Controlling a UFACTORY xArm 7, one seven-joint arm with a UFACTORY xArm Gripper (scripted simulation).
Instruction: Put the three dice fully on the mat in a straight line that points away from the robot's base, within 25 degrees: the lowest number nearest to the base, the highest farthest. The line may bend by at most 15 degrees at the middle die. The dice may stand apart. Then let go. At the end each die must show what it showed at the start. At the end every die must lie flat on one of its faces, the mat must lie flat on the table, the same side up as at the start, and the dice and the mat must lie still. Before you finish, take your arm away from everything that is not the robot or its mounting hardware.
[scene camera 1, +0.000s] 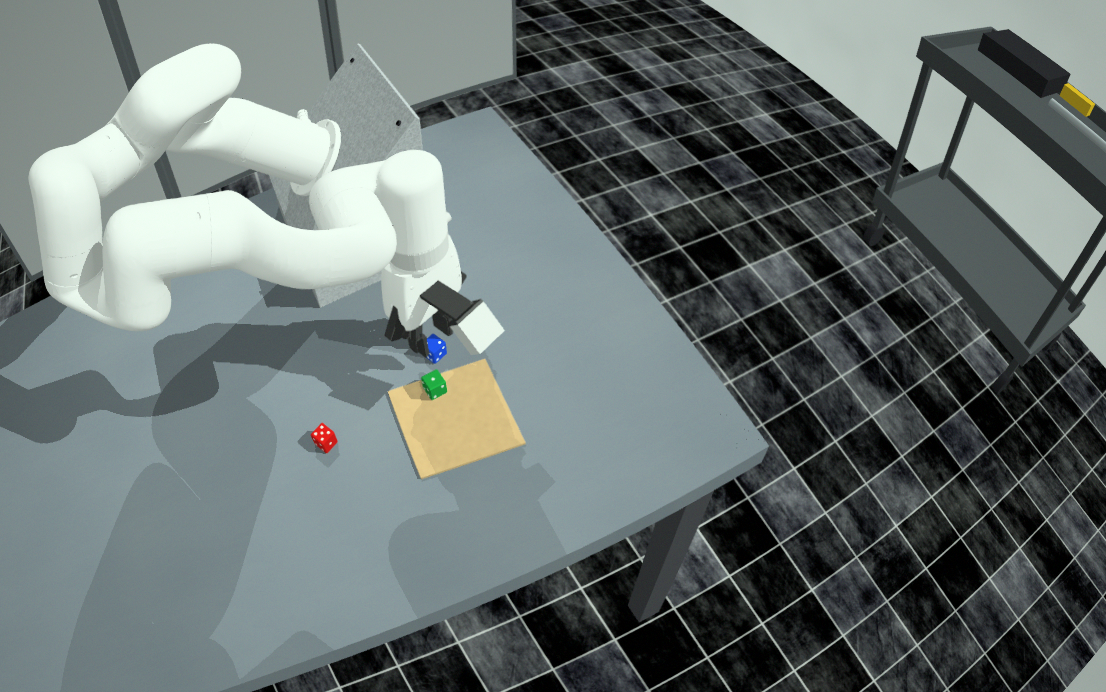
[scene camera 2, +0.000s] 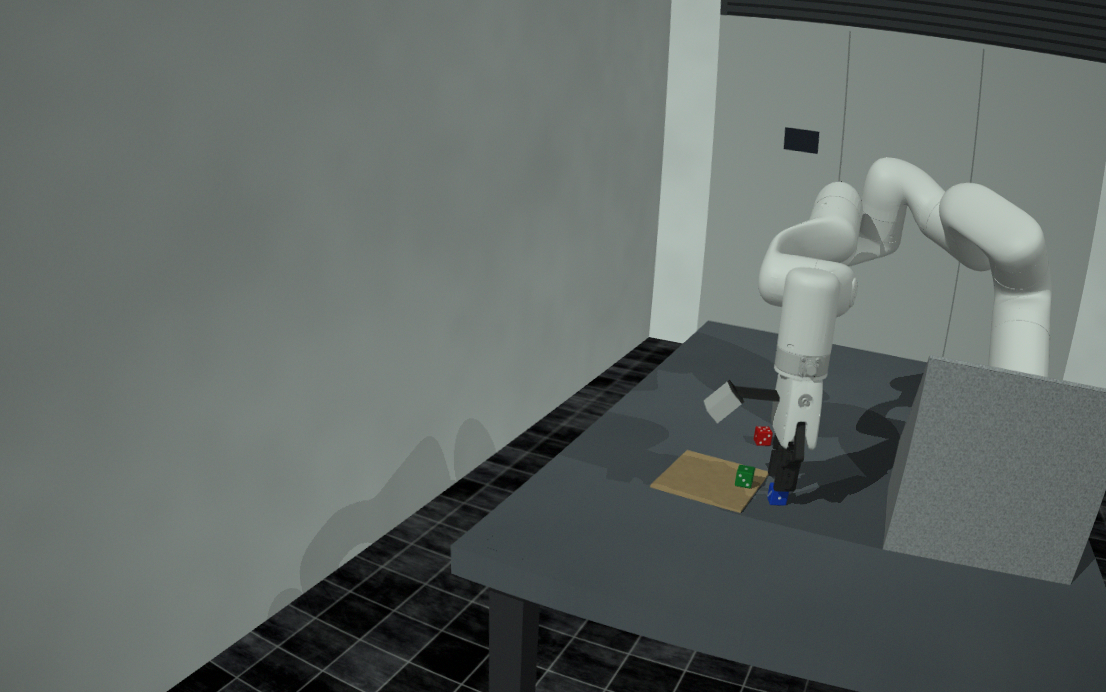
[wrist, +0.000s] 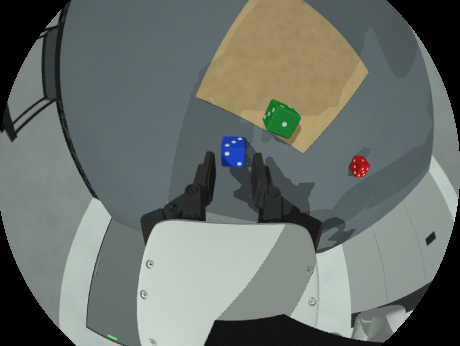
my gripper: scene camera 1; scene camera 2 780, 483; wrist
tan mat: scene camera 1; scene camera 2; wrist 302, 61
same spot on tan mat: (scene camera 2: 703, 478) = (scene camera 1: 462, 421)
same spot on my gripper: (scene camera 1: 417, 340) = (wrist: 276, 188)
